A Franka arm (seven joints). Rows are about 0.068 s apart.
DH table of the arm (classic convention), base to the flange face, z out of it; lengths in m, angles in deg. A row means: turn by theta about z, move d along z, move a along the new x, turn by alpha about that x. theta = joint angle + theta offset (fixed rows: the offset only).
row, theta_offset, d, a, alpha
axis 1, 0.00, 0.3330, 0.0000, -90.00
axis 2, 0.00, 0.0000, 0.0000, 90.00
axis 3, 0.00, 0.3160, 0.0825, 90.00
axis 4, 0.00, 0.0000, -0.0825, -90.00
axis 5, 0.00, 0.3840, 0.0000, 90.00
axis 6, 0.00, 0.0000, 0.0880, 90.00
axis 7, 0.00, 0.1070, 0.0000, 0.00
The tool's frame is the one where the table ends.
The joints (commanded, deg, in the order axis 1, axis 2, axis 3, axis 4, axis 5, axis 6, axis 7), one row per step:
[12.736, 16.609, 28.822, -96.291, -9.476, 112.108, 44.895]
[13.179, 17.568, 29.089, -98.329, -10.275, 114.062, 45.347]
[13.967, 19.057, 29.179, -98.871, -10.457, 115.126, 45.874]
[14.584, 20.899, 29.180, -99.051, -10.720, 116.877, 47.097]
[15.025, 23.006, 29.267, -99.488, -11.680, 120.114, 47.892]
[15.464, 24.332, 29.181, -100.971, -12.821, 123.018, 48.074]
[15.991, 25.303, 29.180, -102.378, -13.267, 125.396, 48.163]
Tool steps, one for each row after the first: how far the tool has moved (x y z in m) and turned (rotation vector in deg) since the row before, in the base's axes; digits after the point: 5 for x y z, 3 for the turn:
[-0.00620, 0.00603, -0.02296, -0.606, 0.571, 0.870]
[-0.00429, 0.00863, -0.01759, -0.025, 0.992, 0.516]
[-0.00051, 0.00780, -0.01737, 0.536, 0.543, -0.462]
[0.00103, 0.00810, -0.01979, 1.023, -0.439, 0.222]
[-0.00382, 0.00431, -0.02087, 0.176, -0.312, 1.009]
[-0.00676, 0.00514, -0.01709, 0.381, 0.127, 0.930]

